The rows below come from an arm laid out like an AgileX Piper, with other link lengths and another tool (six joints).
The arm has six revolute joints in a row. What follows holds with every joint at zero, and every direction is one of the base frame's.
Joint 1 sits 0.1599 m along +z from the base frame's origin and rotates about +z.
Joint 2 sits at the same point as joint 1 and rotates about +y.
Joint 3 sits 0.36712 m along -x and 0.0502 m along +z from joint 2 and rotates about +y.
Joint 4 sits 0.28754 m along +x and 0.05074 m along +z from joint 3 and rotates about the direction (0.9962, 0, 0.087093).
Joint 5 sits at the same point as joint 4 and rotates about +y.
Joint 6 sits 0.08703 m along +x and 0.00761 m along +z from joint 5 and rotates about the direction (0.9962, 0, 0.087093).
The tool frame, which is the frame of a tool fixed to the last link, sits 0.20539 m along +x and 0.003 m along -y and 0.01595 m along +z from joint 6; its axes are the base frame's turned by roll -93.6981, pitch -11.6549 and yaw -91.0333 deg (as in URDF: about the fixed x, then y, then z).
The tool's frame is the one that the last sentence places.
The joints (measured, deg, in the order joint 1, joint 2, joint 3, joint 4, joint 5, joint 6), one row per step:
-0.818, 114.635, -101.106, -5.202, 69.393, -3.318
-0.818, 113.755, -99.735, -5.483, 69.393, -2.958
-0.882, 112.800, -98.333, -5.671, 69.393, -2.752
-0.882, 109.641, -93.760, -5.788, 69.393, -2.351
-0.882, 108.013, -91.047, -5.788, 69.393, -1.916
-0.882, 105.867, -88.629, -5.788, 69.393, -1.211
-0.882, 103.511, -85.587, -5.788, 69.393, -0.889
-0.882, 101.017, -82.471, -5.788, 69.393, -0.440
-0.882, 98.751, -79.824, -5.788, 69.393, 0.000
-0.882, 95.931, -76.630, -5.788, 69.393, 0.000
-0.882, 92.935, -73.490, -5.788, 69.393, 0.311
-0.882, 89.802, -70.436, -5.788, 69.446, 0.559
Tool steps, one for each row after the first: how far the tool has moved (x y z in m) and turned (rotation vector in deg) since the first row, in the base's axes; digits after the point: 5 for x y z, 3 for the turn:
-0.00746, -0.00123, 0.00015, -0.197, 0.462, -0.308
-0.01520, -0.00260, 0.00072, -0.336, 0.893, -0.543
-0.04082, -0.00276, 0.00223, -0.360, 2.271, -0.911
-0.05633, -0.00250, 0.00059, -0.274, 3.316, -1.333
-0.07051, -0.00226, 0.00481, -0.149, 3.522, -2.023
-0.08853, -0.00198, 0.00670, -0.095, 4.179, -2.338
-0.10729, -0.00167, 0.00869, -0.024, 4.759, -2.778
-0.12350, -0.00141, 0.01100, 0.044, 5.099, -3.211
-0.14330, -0.00110, 0.01367, 0.040, 5.473, -3.211
-0.16309, -0.00079, 0.01696, 0.087, 5.588, -3.516
-0.18291, -0.00048, 0.02060, 0.126, 5.539, -3.766

